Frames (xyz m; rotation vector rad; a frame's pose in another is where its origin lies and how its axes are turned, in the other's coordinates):
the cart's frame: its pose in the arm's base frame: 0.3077 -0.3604 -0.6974 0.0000 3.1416 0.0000
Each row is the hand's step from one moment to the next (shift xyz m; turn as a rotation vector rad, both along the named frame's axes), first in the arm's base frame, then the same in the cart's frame.
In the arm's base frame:
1: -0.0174 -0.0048 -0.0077 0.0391 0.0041 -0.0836
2: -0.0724 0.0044 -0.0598 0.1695 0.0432 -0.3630
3: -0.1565 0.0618 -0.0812 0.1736 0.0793 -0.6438
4: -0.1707 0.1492 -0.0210 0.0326 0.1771 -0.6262
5: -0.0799 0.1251 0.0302 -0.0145 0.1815 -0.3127
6: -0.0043 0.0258 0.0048 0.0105 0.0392 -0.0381
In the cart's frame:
1: 0.0174 -0.0048 0.0077 -0.0391 0.0041 0.0836
2: 0.0724 0.0044 0.0598 -0.1695 0.0432 0.3630
3: 0.1565 0.0618 0.0812 -0.1736 0.0793 0.6438
4: 0.1707 0.1492 0.0210 -0.0326 0.1771 0.6262
5: 0.0799 0.1251 -0.0302 0.0145 0.1815 0.3127
6: 0.0043 0.0258 -0.0048 -0.0105 0.0392 0.0381

